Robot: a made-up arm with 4 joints. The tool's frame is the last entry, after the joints. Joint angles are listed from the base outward.
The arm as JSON. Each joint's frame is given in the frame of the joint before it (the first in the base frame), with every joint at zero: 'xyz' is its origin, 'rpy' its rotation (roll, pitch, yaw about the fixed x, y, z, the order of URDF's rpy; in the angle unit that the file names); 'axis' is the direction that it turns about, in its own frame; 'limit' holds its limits. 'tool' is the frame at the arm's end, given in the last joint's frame.
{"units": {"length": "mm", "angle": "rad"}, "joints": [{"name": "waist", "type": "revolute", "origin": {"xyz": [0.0, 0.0, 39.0], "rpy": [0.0, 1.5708, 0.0]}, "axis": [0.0, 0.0, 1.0], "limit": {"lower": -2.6, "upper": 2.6}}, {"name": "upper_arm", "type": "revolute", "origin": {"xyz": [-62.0, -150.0, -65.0], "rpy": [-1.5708, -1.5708, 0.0]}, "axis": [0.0, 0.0, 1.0], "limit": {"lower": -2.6, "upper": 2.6}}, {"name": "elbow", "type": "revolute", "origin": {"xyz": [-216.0, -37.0, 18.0], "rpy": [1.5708, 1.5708, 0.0]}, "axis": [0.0, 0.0, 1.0], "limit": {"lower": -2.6, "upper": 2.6}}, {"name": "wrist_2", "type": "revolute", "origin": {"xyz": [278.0, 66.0, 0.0], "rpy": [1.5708, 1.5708, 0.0]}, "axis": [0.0, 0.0, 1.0], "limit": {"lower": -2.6, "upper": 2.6}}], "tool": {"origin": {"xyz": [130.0, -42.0, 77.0], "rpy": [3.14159, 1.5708, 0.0]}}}
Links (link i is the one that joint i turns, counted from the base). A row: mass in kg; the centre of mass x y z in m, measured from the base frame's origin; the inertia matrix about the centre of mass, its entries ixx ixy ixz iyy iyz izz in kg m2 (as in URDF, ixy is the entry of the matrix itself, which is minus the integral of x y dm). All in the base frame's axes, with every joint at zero. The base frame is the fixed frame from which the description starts. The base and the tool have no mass.
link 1: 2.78; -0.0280 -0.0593 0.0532; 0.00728 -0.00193 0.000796 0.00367 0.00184 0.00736
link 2: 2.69; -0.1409 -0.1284 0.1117; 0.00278 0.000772 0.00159 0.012 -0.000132 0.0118
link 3: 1.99; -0.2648 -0.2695 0.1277; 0.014 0.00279 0 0.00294 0 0.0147
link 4: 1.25; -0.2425 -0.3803 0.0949; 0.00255 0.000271 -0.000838 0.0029 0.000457 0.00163
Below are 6 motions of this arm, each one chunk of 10 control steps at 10 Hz.
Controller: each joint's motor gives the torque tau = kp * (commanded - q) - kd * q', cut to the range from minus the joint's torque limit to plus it. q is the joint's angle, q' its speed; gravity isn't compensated. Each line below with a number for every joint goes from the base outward.
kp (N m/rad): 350 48 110 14
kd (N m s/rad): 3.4 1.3 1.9 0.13
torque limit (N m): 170 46 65 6.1
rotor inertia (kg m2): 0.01 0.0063 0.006 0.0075
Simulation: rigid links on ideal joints. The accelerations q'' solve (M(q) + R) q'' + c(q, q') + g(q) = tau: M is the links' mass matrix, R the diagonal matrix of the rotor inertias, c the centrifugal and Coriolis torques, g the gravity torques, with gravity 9.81 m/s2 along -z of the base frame. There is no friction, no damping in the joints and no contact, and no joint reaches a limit. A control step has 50 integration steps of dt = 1/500 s. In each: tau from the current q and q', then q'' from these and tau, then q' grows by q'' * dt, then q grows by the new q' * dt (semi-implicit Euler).
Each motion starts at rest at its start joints. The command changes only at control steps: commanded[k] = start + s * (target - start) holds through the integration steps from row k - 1 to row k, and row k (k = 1, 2, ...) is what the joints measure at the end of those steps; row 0 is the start. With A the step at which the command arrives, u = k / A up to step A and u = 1 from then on. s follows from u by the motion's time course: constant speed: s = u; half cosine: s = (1 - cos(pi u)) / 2; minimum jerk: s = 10 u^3 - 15 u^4 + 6 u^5; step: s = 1 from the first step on.
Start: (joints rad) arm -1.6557 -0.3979 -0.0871 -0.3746
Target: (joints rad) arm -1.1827 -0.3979 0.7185 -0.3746
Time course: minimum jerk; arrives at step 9
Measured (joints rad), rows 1 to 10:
1: -1.6589 -0.3903 -0.0685 -0.4149
2: -1.6321 -0.3805 -0.0040 -0.3963
3: -1.5610 -0.4212 0.1178 -0.3910
4: -1.4604 -0.4717 0.2761 -0.3673
5: -1.3591 -0.4769 0.4510 -0.3662
6: -1.2694 -0.4590 0.6060 -0.3671
7: -1.2045 -0.4537 0.7054 -0.3713
8: -1.1777 -0.4416 0.7487 -0.3799
9: -1.1759 -0.4308 0.7511 -0.3835
10: -1.1762 -0.4334 0.7498 -0.3805

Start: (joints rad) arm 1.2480 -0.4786 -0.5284 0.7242
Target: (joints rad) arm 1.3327 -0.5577 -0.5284 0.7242
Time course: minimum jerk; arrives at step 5
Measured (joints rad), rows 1 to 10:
1: 1.2596 -0.5170 -0.5127 0.7906
2: 1.2889 -0.5797 -0.5228 0.7464
3: 1.3199 -0.6230 -0.5261 0.7702
4: 1.3368 -0.6317 -0.5184 0.7557
5: 1.3381 -0.6150 -0.5155 0.7672
6: 1.3357 -0.5934 -0.5136 0.7630
7: 1.3360 -0.5896 -0.5140 0.7661
8: 1.3377 -0.6026 -0.5146 0.7633
9: 1.3385 -0.6133 -0.5147 0.7637
10: 1.3379 -0.6105 -0.5146 0.7636

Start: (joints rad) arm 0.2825 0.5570 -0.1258 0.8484
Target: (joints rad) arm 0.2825 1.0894 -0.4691 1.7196
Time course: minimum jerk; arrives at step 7
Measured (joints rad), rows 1 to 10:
1: 0.3369 0.4749 -0.1059 0.8985
2: 0.3546 0.3745 -0.1561 1.0081
3: 0.3373 0.5167 -0.2558 1.2380
4: 0.3207 0.7810 -0.3361 1.4743
5: 0.3193 0.9884 -0.3965 1.6589
6: 0.3306 1.0714 -0.4154 1.7235
7: 0.3390 1.0394 -0.4116 1.7047
8: 0.3397 0.9673 -0.4179 1.6910
9: 0.3390 0.9400 -0.4221 1.6866
10: 0.3391 0.9675 -0.4171 1.6956

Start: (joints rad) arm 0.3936 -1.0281 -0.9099 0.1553
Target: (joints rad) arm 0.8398 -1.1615 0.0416 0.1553
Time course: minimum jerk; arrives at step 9
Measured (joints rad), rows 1 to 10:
1: 0.4261 -1.0827 -0.9187 0.2181
2: 0.4630 -1.1945 -0.8688 0.1955
3: 0.5117 -1.2406 -0.7290 0.2061
4: 0.5952 -1.1894 -0.5622 0.1786
5: 0.6820 -1.1582 -0.3707 0.1717
6: 0.7625 -1.2148 -0.1878 0.1699
7: 0.8298 -1.2498 -0.0756 0.1757
8: 0.8541 -1.2173 -0.0097 0.1835
9: 0.8567 -1.1949 0.0085 0.1905
10: 0.8624 -1.2083 0.0014 0.1908

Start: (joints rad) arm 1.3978 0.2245 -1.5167 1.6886
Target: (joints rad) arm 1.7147 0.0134 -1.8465 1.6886
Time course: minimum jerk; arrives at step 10
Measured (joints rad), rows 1 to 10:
1: 1.4324 0.2182 -1.4400 1.6987
2: 1.4428 0.1789 -1.4605 1.6865
3: 1.4665 0.1382 -1.5312 1.6924
4: 1.5171 0.1133 -1.5520 1.6935
5: 1.5682 0.0957 -1.6235 1.6988
6: 1.6227 0.0813 -1.6896 1.7006
7: 1.6717 0.0662 -1.7323 1.6993
8: 1.7048 0.0511 -1.7715 1.6950
9: 1.7224 0.0426 -1.7856 1.6897
10: 1.7270 0.0453 -1.7854 1.6875

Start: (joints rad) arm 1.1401 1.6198 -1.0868 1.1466
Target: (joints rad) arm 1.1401 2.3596 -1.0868 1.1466
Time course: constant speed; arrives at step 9
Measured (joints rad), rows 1 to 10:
1: 1.1982 1.6540 -1.0413 1.1475
2: 1.2401 1.7653 -0.9806 1.1537
3: 1.1968 1.9284 -1.0305 1.1675
4: 1.1672 2.0626 -1.0786 1.1650
5: 1.2027 2.1402 -1.0307 1.1662
6: 1.2141 2.2070 -1.0030 1.1619
7: 1.1824 2.2833 -1.0479 1.1638
8: 1.1798 2.3530 -1.0545 1.1586
9: 1.1958 2.4385 -1.0223 1.1634
10: 1.1911 2.5191 -1.0338 1.1790

